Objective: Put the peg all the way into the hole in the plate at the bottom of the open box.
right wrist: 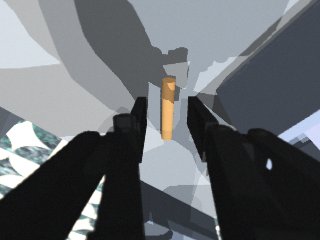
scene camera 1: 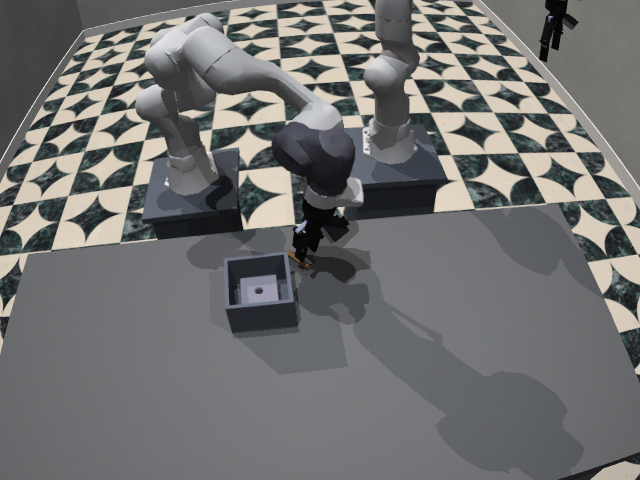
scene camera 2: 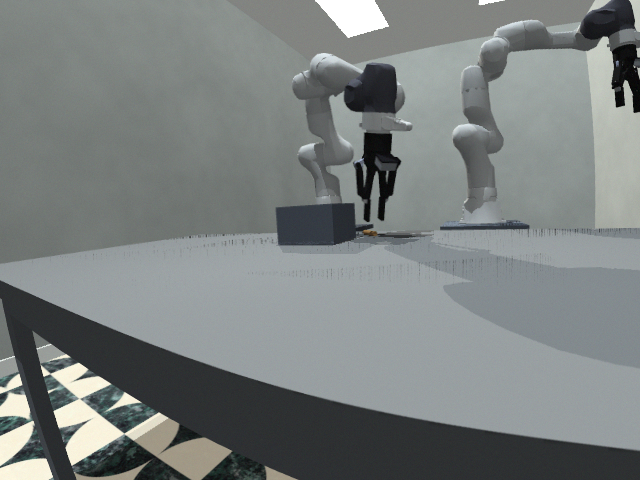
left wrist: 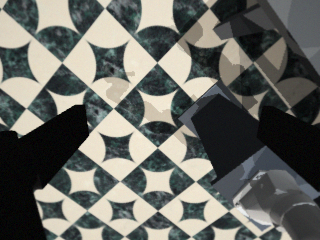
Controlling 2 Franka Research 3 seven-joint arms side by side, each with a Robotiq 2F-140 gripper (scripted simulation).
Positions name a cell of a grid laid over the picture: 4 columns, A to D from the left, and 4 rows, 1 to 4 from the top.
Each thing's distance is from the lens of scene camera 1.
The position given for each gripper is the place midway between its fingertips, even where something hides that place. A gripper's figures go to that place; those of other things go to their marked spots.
right gripper (scene camera 1: B3): 1.48 m
dark blue-grey box (scene camera 1: B3): 1.34 m
